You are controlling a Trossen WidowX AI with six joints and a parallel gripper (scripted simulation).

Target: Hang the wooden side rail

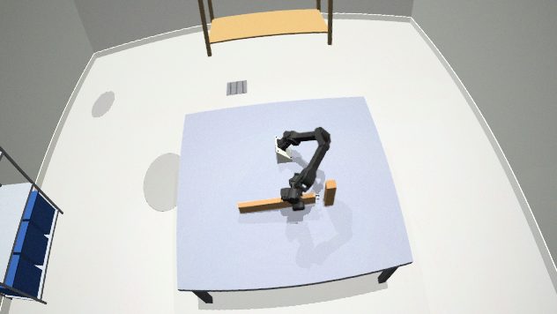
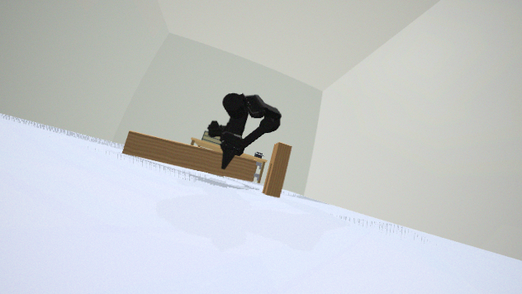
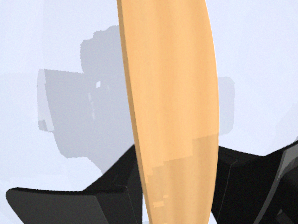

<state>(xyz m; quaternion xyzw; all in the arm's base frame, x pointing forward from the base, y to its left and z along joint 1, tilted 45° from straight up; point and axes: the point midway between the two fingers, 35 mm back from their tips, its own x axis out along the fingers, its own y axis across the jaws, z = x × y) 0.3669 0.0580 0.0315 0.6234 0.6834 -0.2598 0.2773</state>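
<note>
Now: the headboard post 17 cm to the left of my gripper tip, 4 cm above it and 1 cm behind it.
</note>
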